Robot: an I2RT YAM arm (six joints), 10 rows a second.
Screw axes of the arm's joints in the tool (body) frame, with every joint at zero. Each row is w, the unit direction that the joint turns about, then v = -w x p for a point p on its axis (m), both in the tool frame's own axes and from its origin. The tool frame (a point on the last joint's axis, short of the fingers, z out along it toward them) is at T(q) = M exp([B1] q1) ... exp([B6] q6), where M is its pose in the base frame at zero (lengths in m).
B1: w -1 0 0 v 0.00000 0.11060 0.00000
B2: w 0 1 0 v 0.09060 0.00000 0.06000
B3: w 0 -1 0 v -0.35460 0.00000 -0.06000
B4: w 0 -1 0 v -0.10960 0.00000 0.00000
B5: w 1 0 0 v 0.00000 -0.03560 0.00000
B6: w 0 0 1 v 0.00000 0.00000 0.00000
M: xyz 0.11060 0.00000 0.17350 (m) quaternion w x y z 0.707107 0 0.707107 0
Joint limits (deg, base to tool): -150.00..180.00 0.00..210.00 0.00..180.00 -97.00..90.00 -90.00..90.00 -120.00..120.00
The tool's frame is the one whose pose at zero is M.
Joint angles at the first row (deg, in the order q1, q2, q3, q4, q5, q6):
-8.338, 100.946, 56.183, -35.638, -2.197, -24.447
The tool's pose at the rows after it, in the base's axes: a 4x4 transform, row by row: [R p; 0 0 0 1], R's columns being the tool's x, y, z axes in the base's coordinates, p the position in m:
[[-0.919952 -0.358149 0.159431 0.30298], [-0.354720 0.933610 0.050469 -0.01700], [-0.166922 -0.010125 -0.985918 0.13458], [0 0 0 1]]
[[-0.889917 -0.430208 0.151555 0.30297], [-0.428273 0.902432 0.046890 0.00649], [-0.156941 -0.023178 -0.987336 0.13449], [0 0 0 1]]
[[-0.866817 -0.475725 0.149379 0.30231], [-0.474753 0.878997 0.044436 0.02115], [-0.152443 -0.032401 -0.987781 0.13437], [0 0 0 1]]
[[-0.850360 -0.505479 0.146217 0.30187], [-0.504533 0.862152 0.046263 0.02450], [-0.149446 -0.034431 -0.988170 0.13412], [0 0 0 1]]
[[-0.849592 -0.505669 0.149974 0.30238], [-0.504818 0.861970 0.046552 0.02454], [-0.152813 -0.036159 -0.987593 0.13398], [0 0 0 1]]
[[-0.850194 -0.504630 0.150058 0.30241], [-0.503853 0.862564 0.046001 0.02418], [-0.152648 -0.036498 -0.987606 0.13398], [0 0 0 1]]
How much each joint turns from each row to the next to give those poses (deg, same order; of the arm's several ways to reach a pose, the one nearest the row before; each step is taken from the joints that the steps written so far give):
4.720, 0.001, 0.000, -0.611, -1.267, 0.065
4.546, -0.002, -0.001, -0.219, 0.918, -0.088
2.842, 0.022, 0.000, 0.000, 0.568, -0.174
0.635, 0.045, 0.001, -0.109, -0.022, -1.332
0.000, 0.044, 0.000, 0.262, 0.000, -0.022
-0.066, 0.000, 0.000, 0.000, 0.022, 0.000

